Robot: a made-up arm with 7 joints.
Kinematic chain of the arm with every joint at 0, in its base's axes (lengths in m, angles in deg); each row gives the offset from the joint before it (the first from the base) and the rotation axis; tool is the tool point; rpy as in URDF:
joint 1: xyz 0.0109 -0.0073 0.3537 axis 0 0.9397 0.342
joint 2: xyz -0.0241 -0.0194 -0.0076 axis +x
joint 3: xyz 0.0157 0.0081 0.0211 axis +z
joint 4: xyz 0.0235 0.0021 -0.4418 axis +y
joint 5: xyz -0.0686 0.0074 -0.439 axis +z
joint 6: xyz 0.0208 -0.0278 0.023 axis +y
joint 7: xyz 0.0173 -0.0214 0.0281 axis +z
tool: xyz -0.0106 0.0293 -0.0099 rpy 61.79 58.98 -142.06
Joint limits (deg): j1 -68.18..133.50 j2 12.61..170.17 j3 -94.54..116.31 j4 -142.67..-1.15 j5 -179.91..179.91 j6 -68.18..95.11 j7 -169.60..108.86
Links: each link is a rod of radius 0.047 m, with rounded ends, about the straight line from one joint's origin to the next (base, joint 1, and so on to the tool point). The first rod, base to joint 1, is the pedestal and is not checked.
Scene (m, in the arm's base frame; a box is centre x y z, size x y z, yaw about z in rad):
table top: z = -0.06
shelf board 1: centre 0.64 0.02 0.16 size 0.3 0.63 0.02 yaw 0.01
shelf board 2: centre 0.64 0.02 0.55 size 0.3 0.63 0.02 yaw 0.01
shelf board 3: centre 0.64 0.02 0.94 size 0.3 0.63 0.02 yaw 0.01
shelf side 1: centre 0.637 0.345 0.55 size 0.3 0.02 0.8 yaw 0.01
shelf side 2: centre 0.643 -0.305 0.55 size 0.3 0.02 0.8 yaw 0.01
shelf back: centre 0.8 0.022 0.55 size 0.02 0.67 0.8 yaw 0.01
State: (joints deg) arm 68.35 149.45 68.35 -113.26 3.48 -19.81 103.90
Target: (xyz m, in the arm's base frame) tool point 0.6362 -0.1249 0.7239
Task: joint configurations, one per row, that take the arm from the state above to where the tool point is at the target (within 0.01 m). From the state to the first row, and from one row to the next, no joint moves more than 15 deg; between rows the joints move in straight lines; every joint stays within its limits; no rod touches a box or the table.
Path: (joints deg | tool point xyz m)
1: 65.40 142.07 67.81 -127.96 11.98 -17.10 106.38 | 0.4409 -0.0217 0.3454
2: 62.46 134.70 67.26 -142.67 20.48 -14.39 108.86 | 0.3365 -0.0219 0.3454
3: 48.34 137.34 79.31 -130.77 12.08 -17.82 105.63 | 0.3837 -0.0778 0.5218
4: 34.22 139.99 91.35 -118.86 3.67 -21.26 102.40 | 0.3214 -0.1281 0.7239
5: 38.17 146.60 88.79 -106.55 1.23 -22.25 101.92 | 0.4049 -0.1345 0.7433
6: 42.11 153.22 86.24 -94.24 -1.20 -23.24 101.43 | 0.4878 -0.1358 0.7484
7: 46.06 159.83 83.69 -81.93 -3.64 -24.23 100.94 | 0.5661 -0.1321 0.7409
8: 50.00 166.45 81.14 -69.62 -6.08 -25.22 100.46 | 0.6362 -0.1250 0.7240

